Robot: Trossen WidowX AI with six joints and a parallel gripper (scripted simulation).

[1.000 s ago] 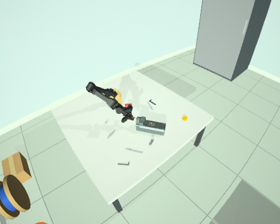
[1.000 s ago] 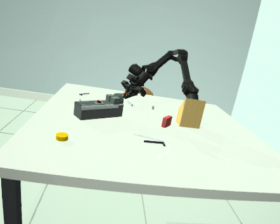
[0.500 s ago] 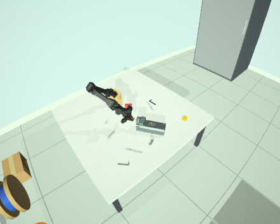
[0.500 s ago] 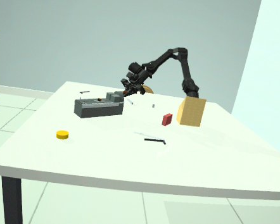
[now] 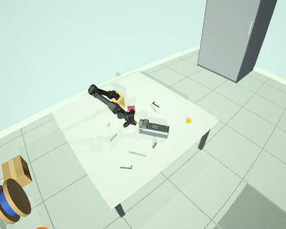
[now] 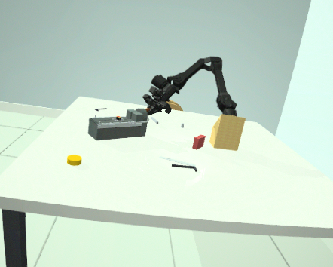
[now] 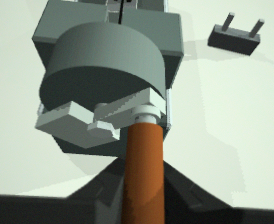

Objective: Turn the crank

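Right now my gripper tip is 130 mm to the right of the red pointer and 110 mm short of it. The rest, counted from my gripper tip: yellow disc (490 mm to the left, 190 mm ahead, 80 mm below); black hex key (370 mm to the left, 220 mm behind, 80 mm below); orange crank handle (30 mm above, 10 mm to the right, 10 mm behind).
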